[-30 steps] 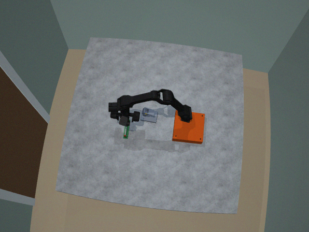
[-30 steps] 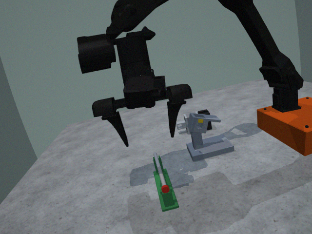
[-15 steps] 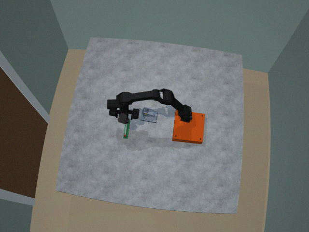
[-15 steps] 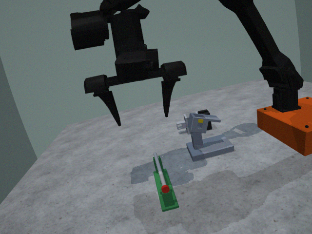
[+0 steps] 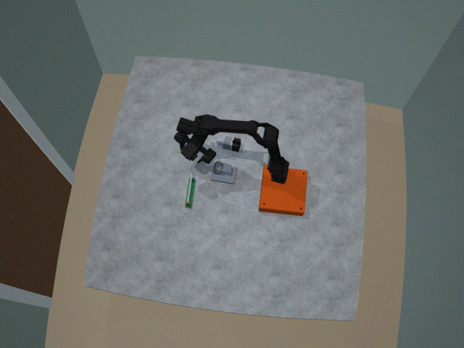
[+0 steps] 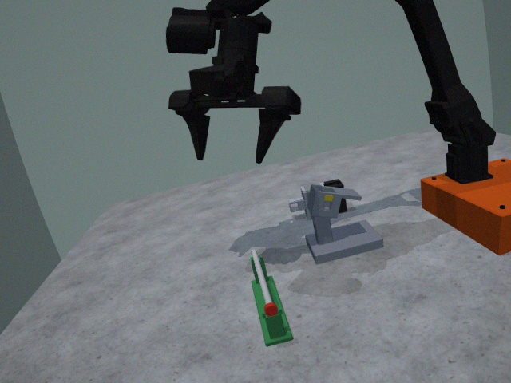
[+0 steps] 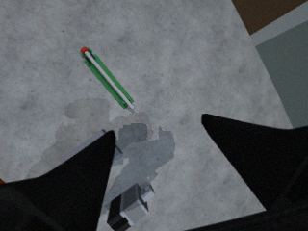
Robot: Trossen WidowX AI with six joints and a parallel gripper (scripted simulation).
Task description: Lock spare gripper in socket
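The spare gripper is 130 mm behind my gripper tip, 170 mm to the right of it and 150 mm below it. From my gripper tip the other things lie so: green cradle (20 mm behind, 110 mm to the left, 150 mm below); then grey mount (140 mm behind, 20 mm to the right, 130 mm below).
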